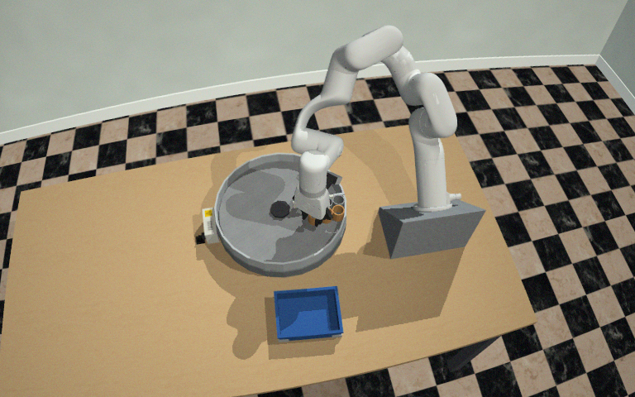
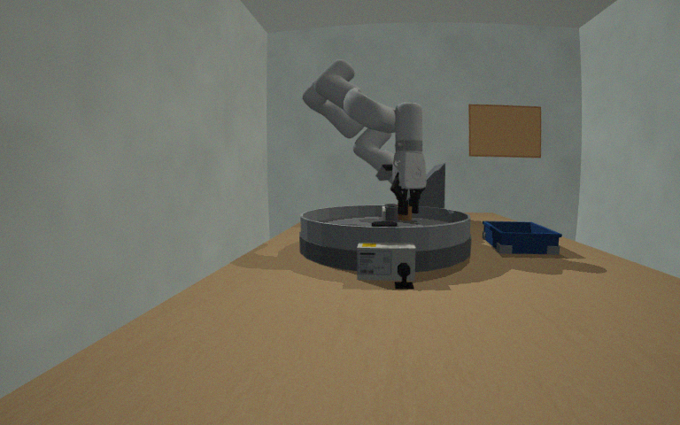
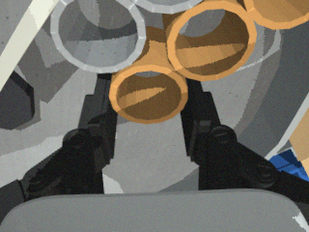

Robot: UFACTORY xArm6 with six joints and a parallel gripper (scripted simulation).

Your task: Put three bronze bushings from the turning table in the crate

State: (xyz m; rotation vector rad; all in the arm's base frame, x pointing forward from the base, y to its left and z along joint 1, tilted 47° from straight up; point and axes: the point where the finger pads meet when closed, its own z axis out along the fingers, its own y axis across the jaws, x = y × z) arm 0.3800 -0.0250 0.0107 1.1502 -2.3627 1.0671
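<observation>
The blue crate is 40 mm ahead of my hand, 290 mm to the left of it and 70 mm below it. The rest, counted from my hand: grey turning table (100 mm ahead, 60 mm to the right, 40 mm below).
</observation>
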